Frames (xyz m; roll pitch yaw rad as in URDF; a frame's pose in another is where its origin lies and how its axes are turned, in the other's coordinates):
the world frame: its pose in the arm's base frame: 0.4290 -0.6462 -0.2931 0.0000 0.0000 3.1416
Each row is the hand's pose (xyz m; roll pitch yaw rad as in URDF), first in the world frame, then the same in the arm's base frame.
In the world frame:
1: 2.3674 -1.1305 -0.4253 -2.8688 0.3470 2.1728
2: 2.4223 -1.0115 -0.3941 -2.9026 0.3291 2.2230
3: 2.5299 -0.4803 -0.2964 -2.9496 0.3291 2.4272
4: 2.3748 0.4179 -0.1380 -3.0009 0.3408 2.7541
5: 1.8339 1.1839 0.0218 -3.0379 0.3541 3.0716
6: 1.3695 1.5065 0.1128 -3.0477 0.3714 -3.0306
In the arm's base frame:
1: -1.9384 0.4843 -0.7184 -2.8688 0.3470 -0.9688
2: -1.9933 0.3653 -0.6872 -2.9026 0.3291 -0.9186
3: -2.1009 -0.1659 -0.5895 -2.9496 0.3291 -0.7144
4: -1.9458 -1.0641 -0.4311 -3.0009 0.3408 -0.3875
5: -1.4049 -1.8301 -0.2713 -3.0379 0.3541 -0.0700
6: -0.9405 -2.1527 -0.1803 -3.0477 0.3714 0.1110

